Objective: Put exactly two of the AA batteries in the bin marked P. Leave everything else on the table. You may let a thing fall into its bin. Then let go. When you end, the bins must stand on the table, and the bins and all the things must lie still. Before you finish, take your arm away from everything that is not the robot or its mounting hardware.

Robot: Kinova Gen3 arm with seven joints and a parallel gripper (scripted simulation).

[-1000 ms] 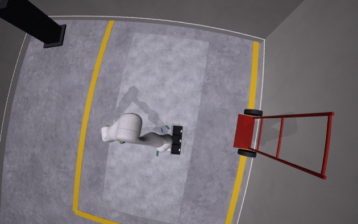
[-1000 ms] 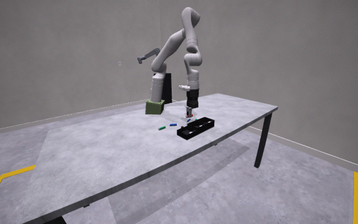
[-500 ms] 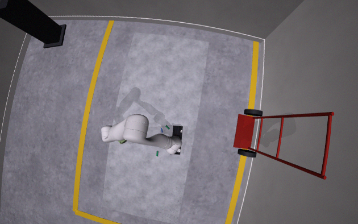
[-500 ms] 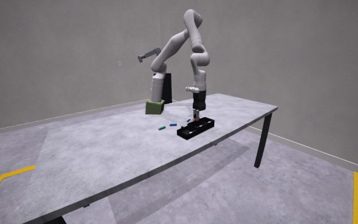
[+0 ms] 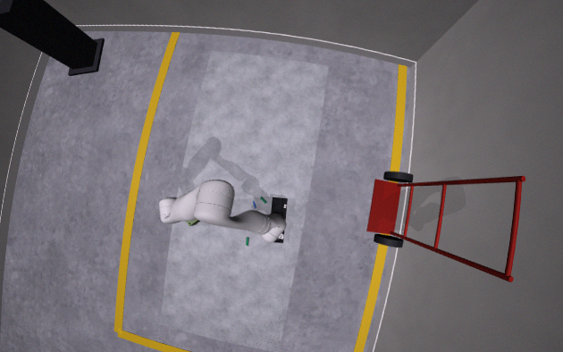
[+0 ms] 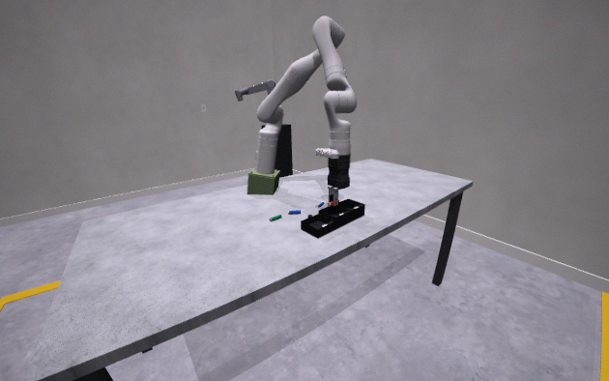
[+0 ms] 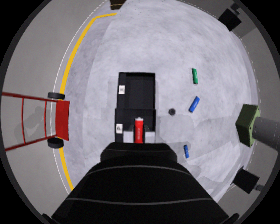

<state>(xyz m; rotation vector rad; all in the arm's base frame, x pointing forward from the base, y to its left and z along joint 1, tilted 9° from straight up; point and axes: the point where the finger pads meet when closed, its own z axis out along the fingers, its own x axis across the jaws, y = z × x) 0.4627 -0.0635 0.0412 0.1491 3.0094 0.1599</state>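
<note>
Right now the black bin is 10 mm ahead of my hand and 60 mm below it. The rest, counted from my hand: small dark thing: 90 mm behind, 30 mm to the right, 80 mm below; red battery: 10 mm below.
</note>
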